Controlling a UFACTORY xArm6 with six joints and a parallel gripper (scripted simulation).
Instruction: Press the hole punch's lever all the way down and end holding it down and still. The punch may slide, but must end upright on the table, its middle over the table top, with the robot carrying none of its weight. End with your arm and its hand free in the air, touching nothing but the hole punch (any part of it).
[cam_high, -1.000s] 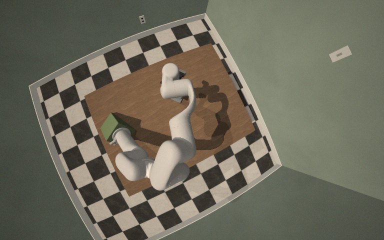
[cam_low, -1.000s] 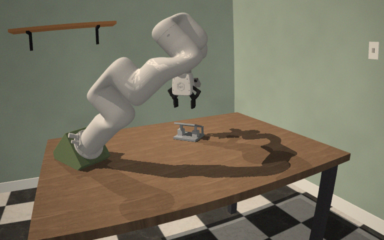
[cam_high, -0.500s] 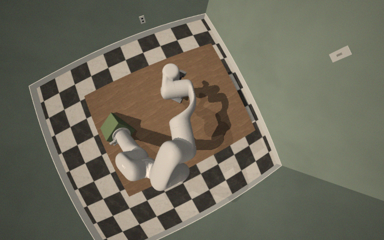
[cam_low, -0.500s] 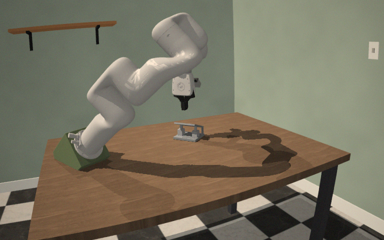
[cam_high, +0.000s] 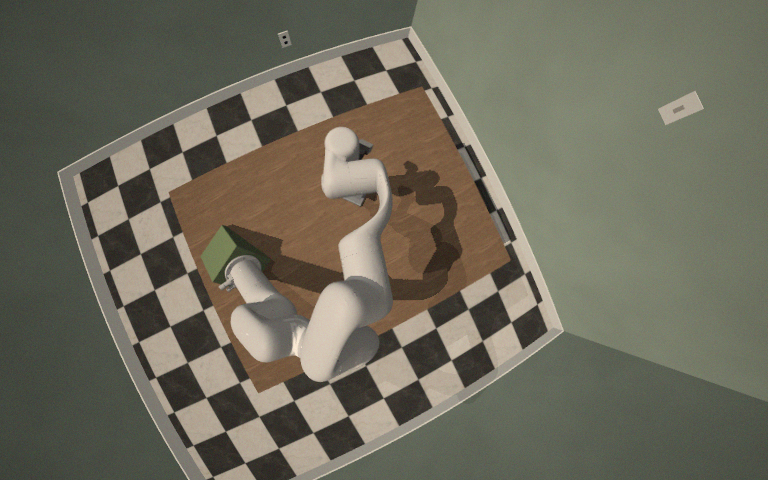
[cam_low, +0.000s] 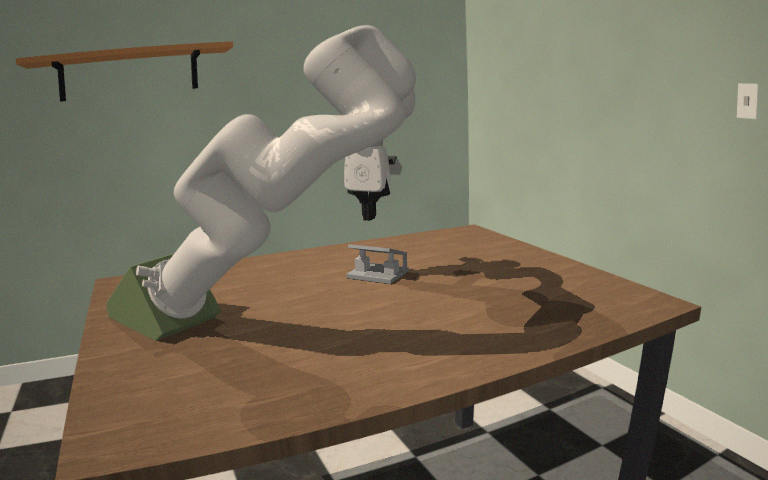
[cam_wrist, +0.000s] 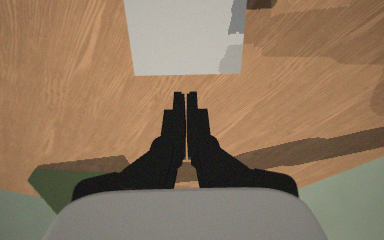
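The hole punch is 130 mm below my hand, 40 mm ahead of it and 20 mm to the left of it.
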